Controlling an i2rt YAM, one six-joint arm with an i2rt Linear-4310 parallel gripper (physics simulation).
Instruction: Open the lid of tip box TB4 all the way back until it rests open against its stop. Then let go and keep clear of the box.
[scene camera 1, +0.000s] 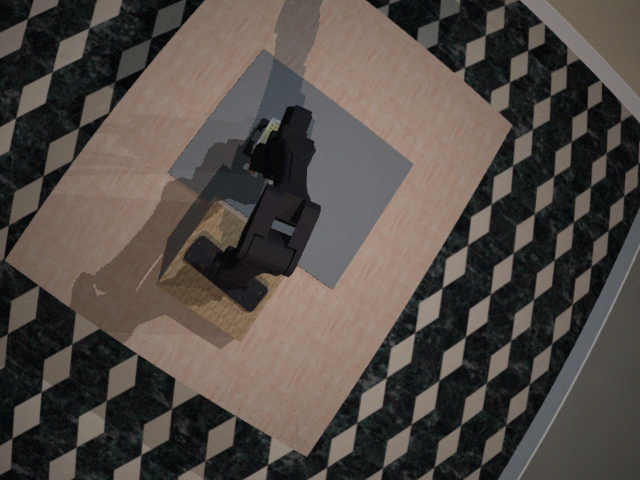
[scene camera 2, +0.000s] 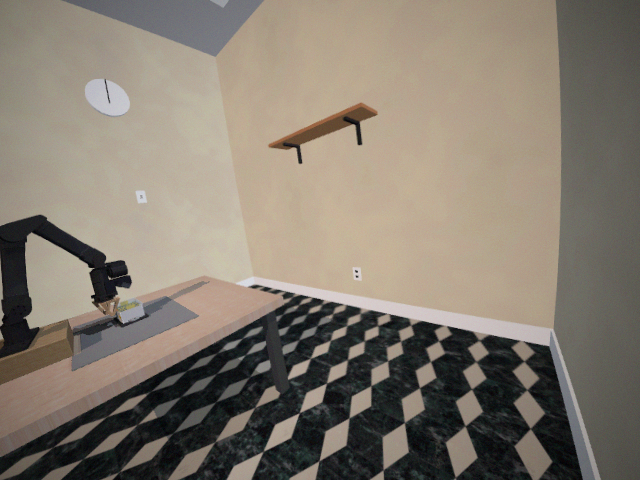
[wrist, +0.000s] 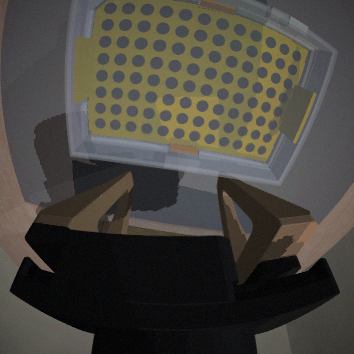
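Seen in the pictures: gripper, fingertip midpoint: (scene camera 1: 268, 172) (scene camera 2: 110, 315) (wrist: 174, 177); arm's base, link origin: (scene camera 1: 226, 274) (scene camera 2: 20, 342).
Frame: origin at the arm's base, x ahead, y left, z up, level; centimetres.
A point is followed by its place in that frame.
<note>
The tip box (scene camera 1: 270, 130) @(z 0.3, x 32.2, y 13.5 cm) (scene camera 2: 132, 313) @(z -3.7, x 32.8, y 2.5 cm) (wrist: 185, 75) @(z 0.3, x 31.9, y 9.4 cm) stands on the grey mat (scene camera 1: 361, 180) @(z -7.4, x 40.5, y -12.3 cm) (scene camera 2: 170, 315) @(z -7.5, x 45.5, y -7.2 cm). It holds a yellow rack with many round holes. Its see-through lid appears down over the rack; the clear material makes its exact angle hard to tell. In the wrist view, small hinge-like tabs show at the far edge and a clear tab at the near edge. No TB4 label is readable. My gripper (scene camera 2: 110, 313) @(z -2.5, x 25.1, y 7.3 cm) (wrist: 174, 177) @(z -2.5, x 25.1, y 7.3 cm) is open and empty, its two tan fingers apart at the near side of the box. In scene camera 1 the arm hides much of the box and the fingers.
The black arm stands on a wooden block (scene camera 1: 219, 317) @(z 0.0, x -8.6, y -5.0 cm) (scene camera 2: 46, 351) @(z -2.8, x 7.6, y -11.1 cm) at the mat's near edge. The pinkish wooden table (scene camera 1: 330, 356) @(z -7.7, x 0.3, y -34.5 cm) (scene camera 2: 242, 299) @(z -7.7, x 73.6, y -22.0 cm) extends around the mat. A wall shelf (scene camera 2: 325, 126) and a clock (scene camera 2: 107, 97) are far behind.
</note>
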